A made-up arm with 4 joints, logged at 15 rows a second.
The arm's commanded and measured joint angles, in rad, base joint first. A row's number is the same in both.
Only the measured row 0 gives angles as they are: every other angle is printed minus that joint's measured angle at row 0.
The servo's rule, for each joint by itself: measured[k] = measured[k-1] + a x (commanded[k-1-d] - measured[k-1]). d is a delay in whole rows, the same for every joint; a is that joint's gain. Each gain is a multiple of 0.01, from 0.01 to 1. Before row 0 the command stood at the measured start. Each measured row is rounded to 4 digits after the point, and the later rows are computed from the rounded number. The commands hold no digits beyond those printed.
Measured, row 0:
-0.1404 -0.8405 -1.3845 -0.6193
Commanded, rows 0 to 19:
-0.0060 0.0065 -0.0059 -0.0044
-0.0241 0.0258 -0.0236 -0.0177
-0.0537 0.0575 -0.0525 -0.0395
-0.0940 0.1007 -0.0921 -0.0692
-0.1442 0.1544 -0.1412 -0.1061
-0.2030 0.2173 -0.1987 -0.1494
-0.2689 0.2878 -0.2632 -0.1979
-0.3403 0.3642 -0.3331 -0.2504
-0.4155 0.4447 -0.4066 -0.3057
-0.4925 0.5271 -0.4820 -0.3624
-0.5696 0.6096 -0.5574 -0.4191
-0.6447 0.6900 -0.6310 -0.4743
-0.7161 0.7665 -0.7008 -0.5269
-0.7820 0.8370 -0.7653 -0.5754
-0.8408 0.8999 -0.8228 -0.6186
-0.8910 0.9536 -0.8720 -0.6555
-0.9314 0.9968 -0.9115 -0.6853
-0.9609 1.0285 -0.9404 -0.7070
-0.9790 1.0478 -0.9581 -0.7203
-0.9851 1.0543 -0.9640 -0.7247
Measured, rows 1 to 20:
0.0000 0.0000 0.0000 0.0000
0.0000 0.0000 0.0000 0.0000
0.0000 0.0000 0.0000 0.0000
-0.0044 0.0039 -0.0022 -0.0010
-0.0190 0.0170 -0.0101 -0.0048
-0.0447 0.0413 -0.0258 -0.0128
-0.0812 0.0769 -0.0503 -0.0258
-0.1278 0.1234 -0.0839 -0.0443
-0.1834 0.1797 -0.1264 -0.0685
-0.2467 0.2446 -0.1770 -0.0983
-0.3160 0.3164 -0.2348 -0.1333
-0.3896 0.3934 -0.2984 -0.1730
-0.4657 0.4736 -0.3663 -0.2166
-0.5426 0.5552 -0.4370 -0.2632
-0.6182 0.6361 -0.5088 -0.3118
-0.6906 0.7143 -0.5798 -0.3613
-0.7582 0.7879 -0.6484 -0.4105
-0.8193 0.8551 -0.7129 -0.4584
-0.8724 0.9142 -0.7718 -0.5037
-0.9161 0.9638 -0.8235 -0.5455
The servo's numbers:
d 3
a 0.74 0.60 0.37 0.23

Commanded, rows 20 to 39:
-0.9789 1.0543 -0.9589 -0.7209
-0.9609 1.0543 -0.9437 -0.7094
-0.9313 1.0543 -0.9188 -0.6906
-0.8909 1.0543 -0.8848 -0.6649
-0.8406 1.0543 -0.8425 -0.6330
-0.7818 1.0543 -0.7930 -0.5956
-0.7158 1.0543 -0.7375 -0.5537
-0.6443 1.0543 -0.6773 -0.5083
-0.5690 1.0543 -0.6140 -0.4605
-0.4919 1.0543 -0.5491 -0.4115
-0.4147 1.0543 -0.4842 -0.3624
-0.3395 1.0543 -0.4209 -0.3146
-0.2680 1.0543 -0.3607 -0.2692
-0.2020 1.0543 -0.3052 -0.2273
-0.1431 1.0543 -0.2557 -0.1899
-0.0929 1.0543 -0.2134 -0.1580
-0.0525 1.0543 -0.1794 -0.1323
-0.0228 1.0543 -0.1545 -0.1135
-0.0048 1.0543 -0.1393 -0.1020
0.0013 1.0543 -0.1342 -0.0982
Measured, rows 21 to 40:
-0.9493 1.0026 -0.8668 -0.5826
-0.9713 1.0297 -0.9006 -0.6143
-0.9815 1.0445 -0.9241 -0.6397
-0.9796 1.0504 -0.9370 -0.6584
-0.9658 1.0527 -0.9395 -0.6701
-0.9403 1.0537 -0.9318 -0.6748
-0.9037 1.0541 -0.9144 -0.6725
-0.8570 1.0542 -0.8878 -0.6634
-0.8014 1.0543 -0.8527 -0.6478
-0.7381 1.0543 -0.8101 -0.6262
-0.6687 1.0543 -0.7610 -0.5991
-0.5949 1.0543 -0.7066 -0.5672
-0.5187 1.0543 -0.6483 -0.5314
-0.4417 1.0543 -0.5876 -0.4925
-0.3661 1.0543 -0.5259 -0.4516
-0.2935 1.0543 -0.4648 -0.4096
-0.2258 1.0543 -0.4057 -0.3677
-0.1646 1.0543 -0.3502 -0.3268
-0.1115 1.0543 -0.2996 -0.2880
-0.0678 1.0543 -0.2551 -0.2522

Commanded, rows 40 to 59:
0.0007 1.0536 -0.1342 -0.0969
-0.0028 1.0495 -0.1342 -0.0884
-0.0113 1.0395 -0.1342 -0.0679
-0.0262 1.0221 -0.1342 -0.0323
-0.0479 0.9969 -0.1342 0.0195
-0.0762 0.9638 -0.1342 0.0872
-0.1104 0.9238 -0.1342 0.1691
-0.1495 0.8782 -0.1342 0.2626
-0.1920 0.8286 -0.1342 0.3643
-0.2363 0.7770 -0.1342 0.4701
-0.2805 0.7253 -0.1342 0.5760
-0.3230 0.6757 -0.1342 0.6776
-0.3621 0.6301 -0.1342 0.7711
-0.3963 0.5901 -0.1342 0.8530
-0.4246 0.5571 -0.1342 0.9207
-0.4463 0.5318 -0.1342 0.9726
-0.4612 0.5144 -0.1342 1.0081
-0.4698 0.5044 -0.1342 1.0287
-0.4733 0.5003 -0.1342 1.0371
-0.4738 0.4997 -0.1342 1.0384
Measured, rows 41 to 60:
-0.0345 1.0543 -0.2179 -0.2203
-0.0125 1.0543 -0.1888 -0.1931
-0.0023 1.0543 -0.1686 -0.1713
-0.0001 1.0539 -0.1559 -0.1542
-0.0021 1.0513 -0.1479 -0.1391
-0.0089 1.0442 -0.1428 -0.1227
-0.0217 1.0309 -0.1396 -0.1019
-0.0411 1.0105 -0.1376 -0.0740
-0.0671 0.9825 -0.1363 -0.0369
-0.0991 0.9473 -0.1355 0.0105
-0.1364 0.9058 -0.1350 0.0685
-0.1775 0.8595 -0.1347 0.1365
-0.2210 0.8100 -0.1345 0.2132
-0.2650 0.7592 -0.1344 0.2966
-0.3079 0.7091 -0.1343 0.3842
-0.3480 0.6617 -0.1343 0.4732
-0.3837 0.6187 -0.1343 0.5606
-0.4140 0.5817 -0.1343 0.6434
-0.4379 0.5518 -0.1343 0.7191
-0.4551 0.5294 -0.1343 0.7856

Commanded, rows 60 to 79:
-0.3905 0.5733 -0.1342 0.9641
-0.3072 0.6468 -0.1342 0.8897
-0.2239 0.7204 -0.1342 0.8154
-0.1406 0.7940 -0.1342 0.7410
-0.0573 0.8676 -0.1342 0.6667
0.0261 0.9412 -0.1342 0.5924
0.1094 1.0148 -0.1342 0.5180
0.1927 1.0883 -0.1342 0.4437
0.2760 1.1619 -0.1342 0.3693
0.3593 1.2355 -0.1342 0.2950
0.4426 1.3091 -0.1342 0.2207
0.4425 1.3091 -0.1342 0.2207
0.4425 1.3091 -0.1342 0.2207
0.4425 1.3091 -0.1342 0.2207
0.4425 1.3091 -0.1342 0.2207
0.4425 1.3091 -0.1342 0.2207
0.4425 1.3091 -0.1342 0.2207
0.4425 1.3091 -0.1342 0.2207
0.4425 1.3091 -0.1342 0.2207
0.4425 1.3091 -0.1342 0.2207
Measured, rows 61 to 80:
-0.4660 0.5144 -0.1343 0.8415
-0.4714 0.5059 -0.1343 0.8865
-0.4732 0.5022 -0.1343 0.9214
-0.4120 0.5449 -0.1343 0.9312
-0.3344 0.6060 -0.1343 0.9217
-0.2526 0.6746 -0.1343 0.8973
-0.1697 0.7462 -0.1343 0.8614
-0.0865 0.8190 -0.1343 0.8166
-0.0032 0.8923 -0.1343 0.7650
0.0801 0.9658 -0.1343 0.7082
0.1634 1.0393 -0.1343 0.6474
0.2467 1.1129 -0.1343 0.5834
0.3300 1.1865 -0.1343 0.5171
0.4133 1.2601 -0.1343 0.4489
0.4349 1.2895 -0.1343 0.3964
0.4405 1.3013 -0.1343 0.3560
0.4420 1.3060 -0.1343 0.3249
0.4424 1.3079 -0.1343 0.3009
0.4425 1.3086 -0.1343 0.2825
0.4425 1.3089 -0.1343 0.2683

